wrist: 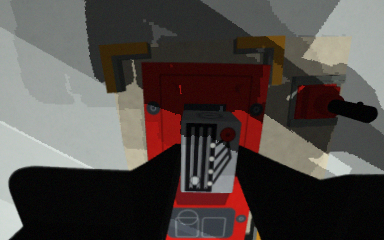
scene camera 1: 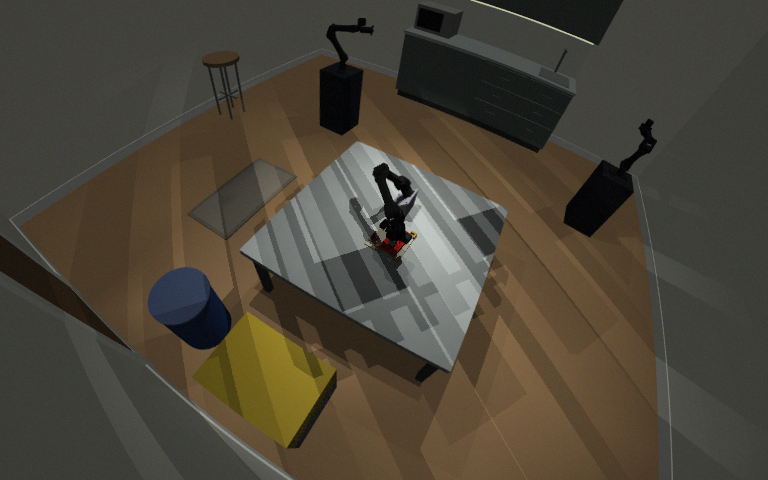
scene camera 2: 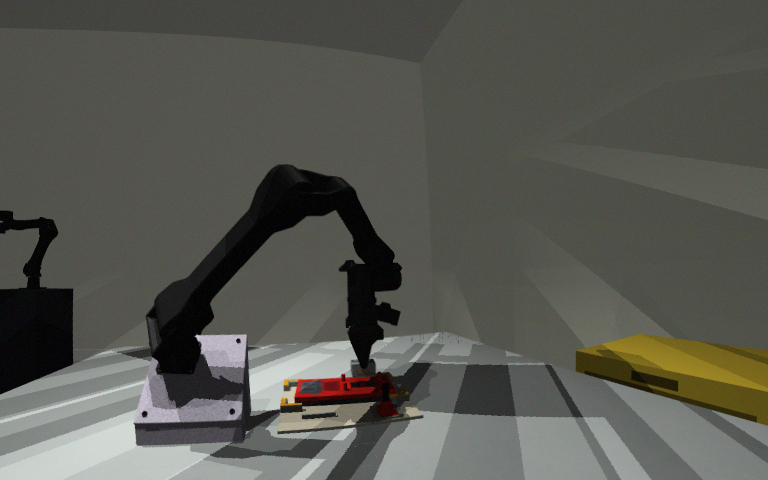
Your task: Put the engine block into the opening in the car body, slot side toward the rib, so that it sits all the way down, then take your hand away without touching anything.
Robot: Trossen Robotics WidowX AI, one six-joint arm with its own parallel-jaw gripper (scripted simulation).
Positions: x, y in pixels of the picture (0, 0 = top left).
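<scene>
Engine block [wrist: 210, 140], carried by my gripper [scene camera 2: 363, 366].
</scene>
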